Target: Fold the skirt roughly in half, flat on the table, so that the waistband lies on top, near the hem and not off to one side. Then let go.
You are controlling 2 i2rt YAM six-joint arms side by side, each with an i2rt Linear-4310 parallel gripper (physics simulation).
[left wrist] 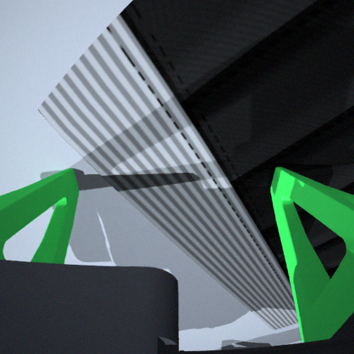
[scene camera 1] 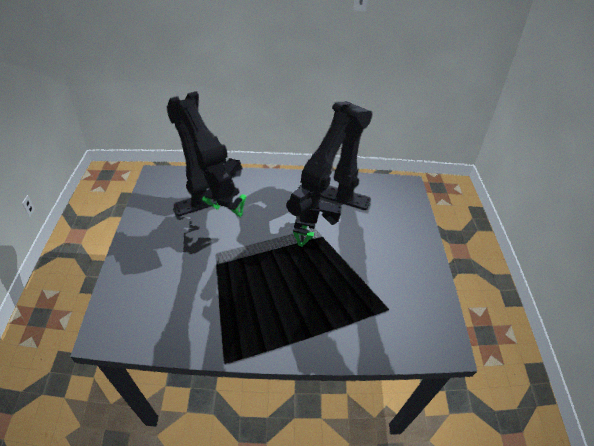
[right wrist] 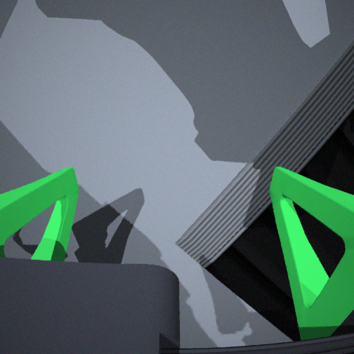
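A black pleated skirt [scene camera 1: 290, 295] [left wrist: 280, 65] [right wrist: 260, 280] lies spread flat and unfolded on the table. Its grey ribbed waistband [scene camera 1: 250, 250] [left wrist: 150, 145] [right wrist: 250, 200] is at the back edge, toward the arm bases, and its wider hem is toward the front. My left gripper [scene camera 1: 303, 237] [left wrist: 174, 178] is open over the waistband's right end; the band crosses between its fingers in the left wrist view. My right gripper [scene camera 1: 225, 204] [right wrist: 173, 178] is open above the table, behind the waistband's left end; the band's corner shows between and below its fingers in the right wrist view.
The grey table [scene camera 1: 415, 320] stands on a patterned tile floor [scene camera 1: 35, 360]. The two arm bases sit near its back edge. Shadows of the arms fall across the table and the skirt. Grey walls [scene camera 1: 280, 75] stand behind and at the sides.
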